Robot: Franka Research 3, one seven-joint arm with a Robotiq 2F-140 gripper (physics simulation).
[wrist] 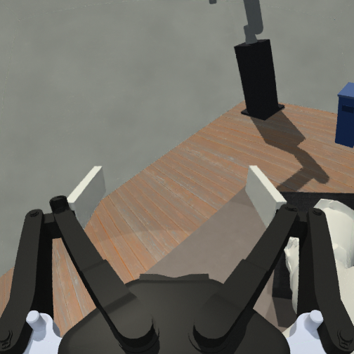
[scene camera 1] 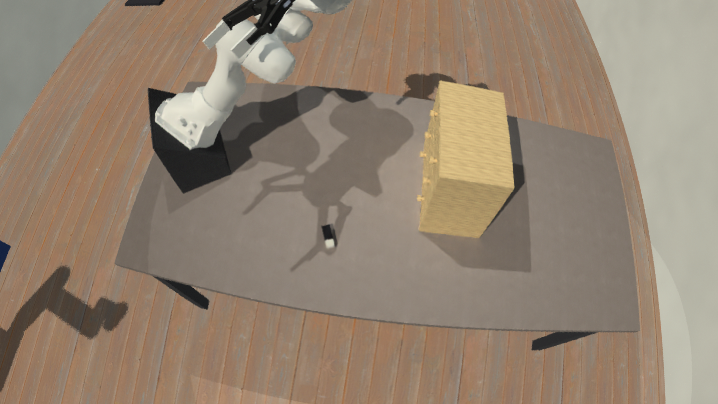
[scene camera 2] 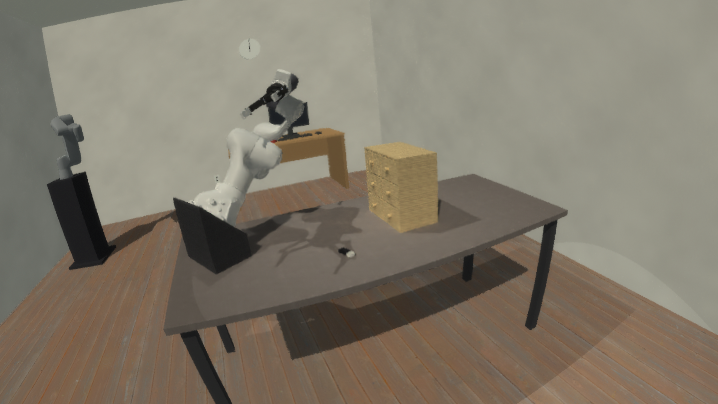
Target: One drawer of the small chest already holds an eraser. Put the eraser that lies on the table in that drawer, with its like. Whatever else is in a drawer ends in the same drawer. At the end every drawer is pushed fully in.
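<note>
A small black and white eraser [scene camera 1: 328,236] [scene camera 2: 346,252] lies on the table [scene camera 1: 577,226] [scene camera 2: 502,200], between the arm's base and the chest. The light wooden chest [scene camera 1: 474,135] [scene camera 2: 419,195] stands on the table with its knobbed front towards the arm. It has two columns of three drawers, and all look pushed in. Their contents are hidden. My gripper [scene camera 1: 229,40] [wrist: 175,178] is open and empty, high above the base end of the table and far from both eraser and chest. Its fingers point away from the chest. The eraser does not show in the wrist view.
The arm stands on a black base block [scene camera 1: 190,165] [scene camera 2: 215,246] at the table's end. Beyond the table are a desk [scene camera 2: 336,155] with a monitor, a black pedestal [scene camera 2: 77,221] [wrist: 257,80] bearing a grey arm, and a blue box [wrist: 346,120].
</note>
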